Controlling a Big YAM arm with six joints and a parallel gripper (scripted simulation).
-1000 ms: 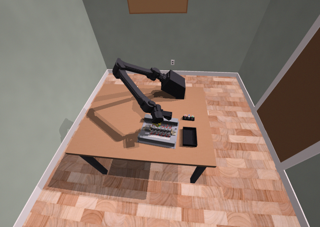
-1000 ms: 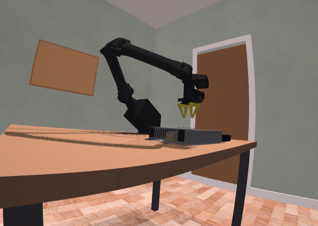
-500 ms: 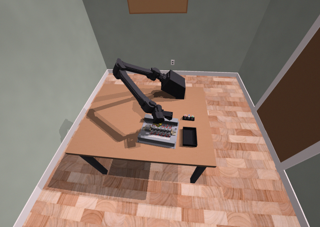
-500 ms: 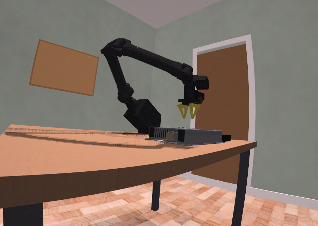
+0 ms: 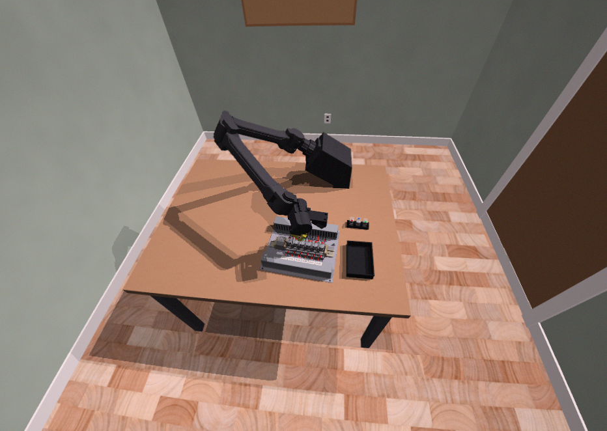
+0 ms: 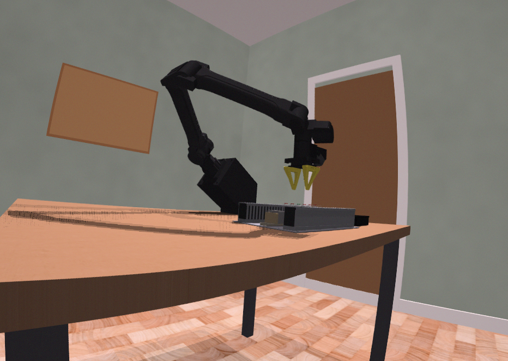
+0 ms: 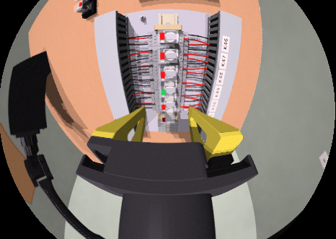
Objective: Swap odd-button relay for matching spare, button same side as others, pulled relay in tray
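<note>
Right now the grey relay panel is 12 cm below my hand. The rest, counted from my hand: black tray: 25 cm to the left, 11 cm below, 7 cm ahead.
</note>
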